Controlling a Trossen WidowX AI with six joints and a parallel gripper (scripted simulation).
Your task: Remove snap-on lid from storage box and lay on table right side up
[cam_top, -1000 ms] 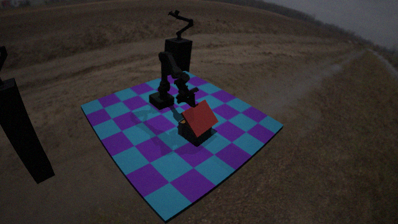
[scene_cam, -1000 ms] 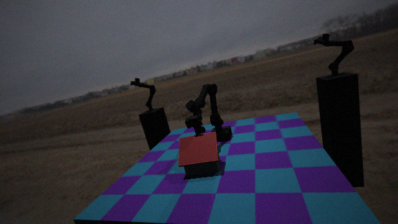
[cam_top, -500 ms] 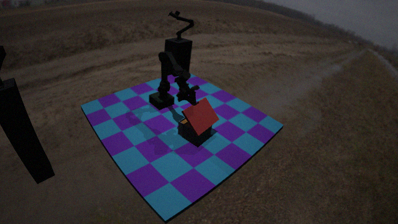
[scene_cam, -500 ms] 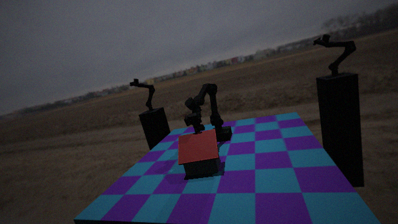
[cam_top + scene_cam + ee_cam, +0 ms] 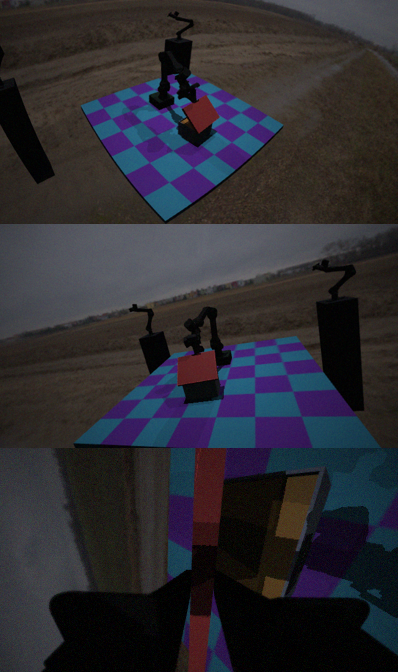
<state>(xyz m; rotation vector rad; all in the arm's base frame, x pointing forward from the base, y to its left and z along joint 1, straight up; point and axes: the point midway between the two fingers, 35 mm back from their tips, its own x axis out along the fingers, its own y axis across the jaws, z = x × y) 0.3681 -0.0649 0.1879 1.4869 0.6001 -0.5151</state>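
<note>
Now: gripper tip 60 mm short of the red lid, 10 mm to the right of it and 50 mm above it. From my gripper tip the other things lie so: storage box: 30 mm ahead, 180 mm below.
</note>
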